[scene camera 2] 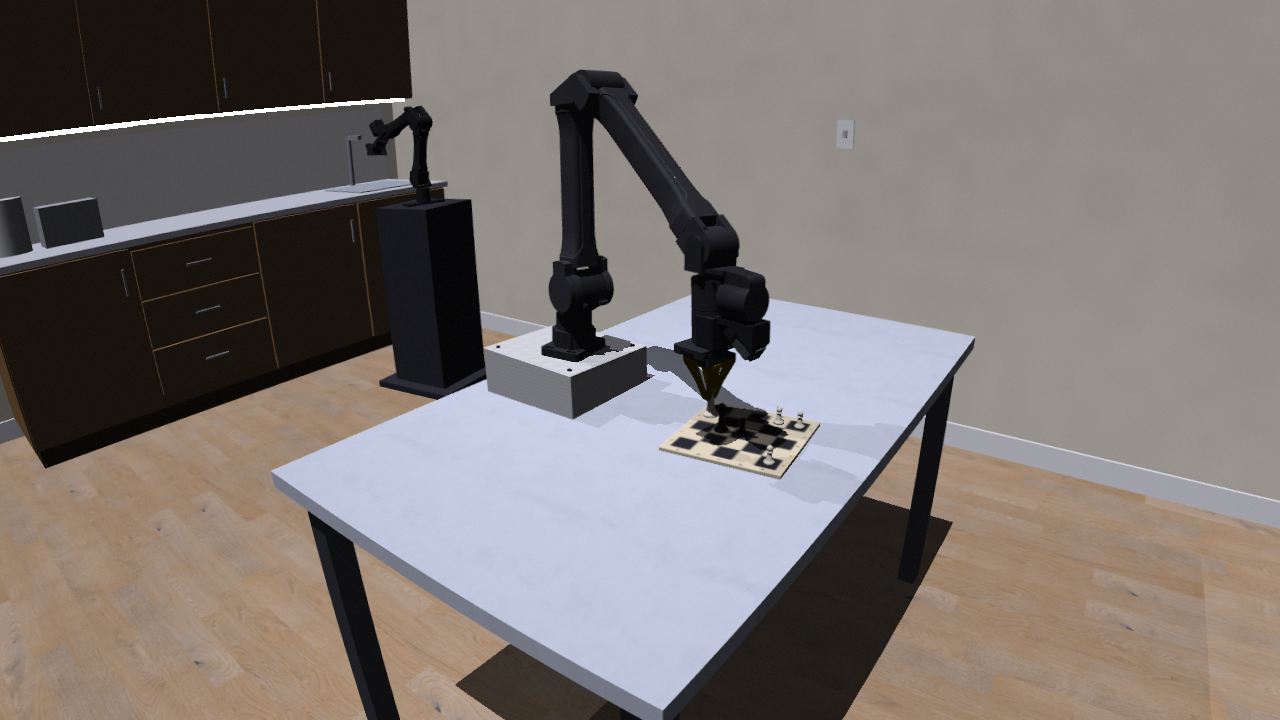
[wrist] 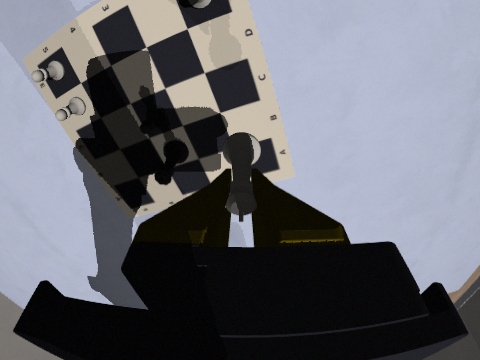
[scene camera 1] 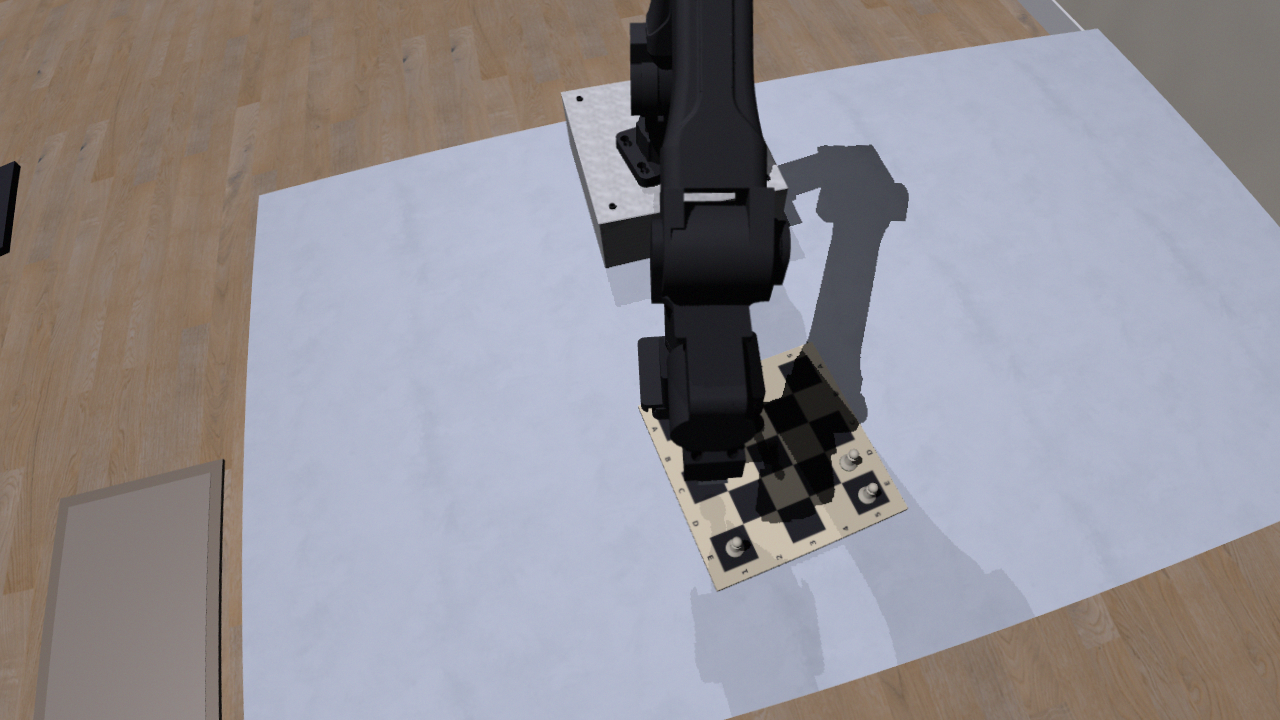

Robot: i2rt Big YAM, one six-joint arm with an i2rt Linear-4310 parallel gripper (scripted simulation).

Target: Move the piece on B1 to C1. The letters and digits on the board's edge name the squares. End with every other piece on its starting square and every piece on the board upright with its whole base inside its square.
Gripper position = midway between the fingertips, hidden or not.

Note:
I see my gripper point(scene camera 1: 697, 418), a chessboard point(scene camera 1: 803, 501) and a black piece point(wrist: 175, 151).
The chessboard shows as well in scene camera 2 point(scene camera 2: 697, 439) and in the wrist view point(wrist: 208, 73). My gripper is seen too in scene camera 2 point(scene camera 2: 709, 398) and in the wrist view point(wrist: 241, 177).

